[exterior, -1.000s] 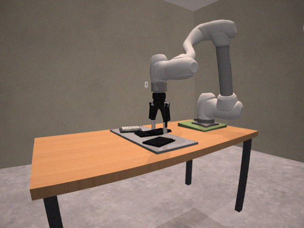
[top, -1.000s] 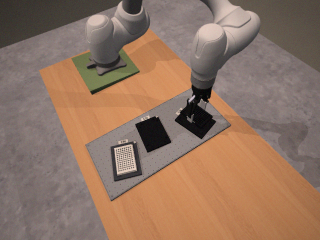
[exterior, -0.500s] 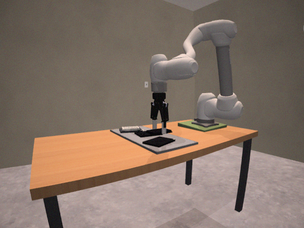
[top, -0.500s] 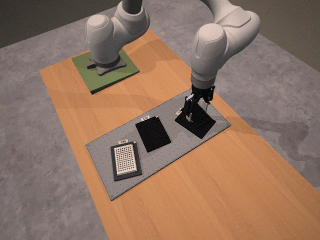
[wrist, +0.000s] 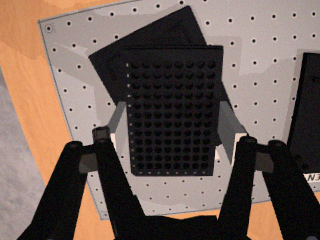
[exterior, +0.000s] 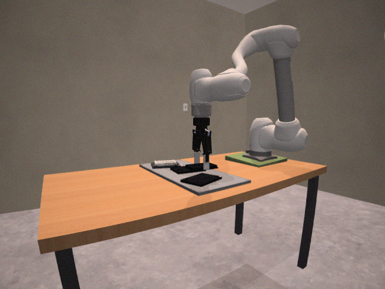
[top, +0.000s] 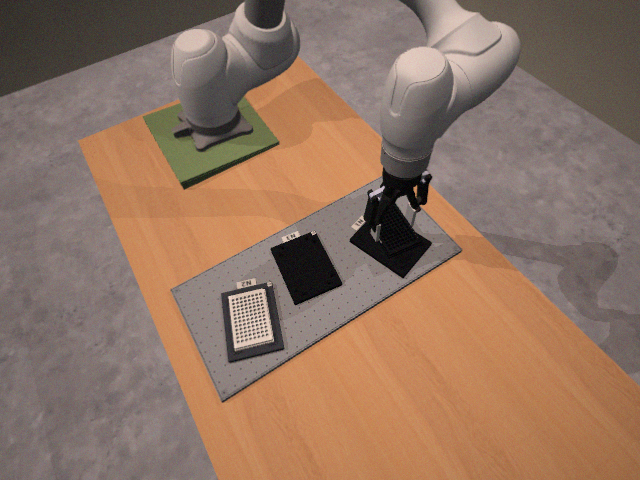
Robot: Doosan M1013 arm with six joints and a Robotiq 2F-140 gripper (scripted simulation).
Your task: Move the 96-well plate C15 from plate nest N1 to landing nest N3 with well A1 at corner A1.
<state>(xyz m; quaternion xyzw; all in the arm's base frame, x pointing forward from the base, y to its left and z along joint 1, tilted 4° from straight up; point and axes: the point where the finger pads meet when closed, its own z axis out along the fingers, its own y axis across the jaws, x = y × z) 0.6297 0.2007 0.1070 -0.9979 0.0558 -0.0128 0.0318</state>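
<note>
Right now the black landing nest N3 is 21 cm to the right of my hand, 8 cm below it and 5 cm behind it. Also, from my hand: black 96-well plate C15: 2 cm below; black plate nest N1: 8 cm below; N1 label: 9 cm below, 9 cm behind, 3 cm to the right.
</note>
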